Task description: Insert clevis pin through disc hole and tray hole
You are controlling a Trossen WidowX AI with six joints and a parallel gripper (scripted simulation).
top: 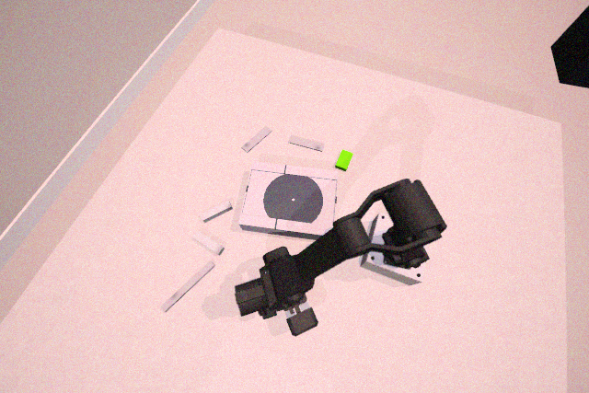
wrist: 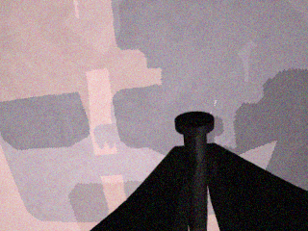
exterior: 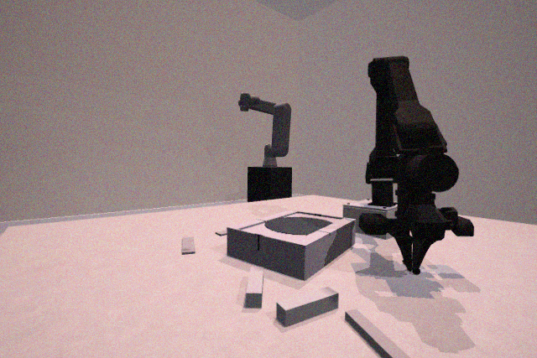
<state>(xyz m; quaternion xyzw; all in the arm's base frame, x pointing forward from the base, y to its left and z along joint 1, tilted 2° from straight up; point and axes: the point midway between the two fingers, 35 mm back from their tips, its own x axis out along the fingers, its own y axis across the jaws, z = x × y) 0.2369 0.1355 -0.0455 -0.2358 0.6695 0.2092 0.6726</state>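
Now: gripper tip 10 mm to the left of the steel pin, 10 mm below it and 10 mm past it. The rest, counted from my gripper tip: rimmed tray (230 mm to the right, 50 mm ahead, 40 mm above); then dark disc (220 mm to the right, 60 mm above, 40 mm ahead); then bar (250 mm ahead, 50 mm to the left).
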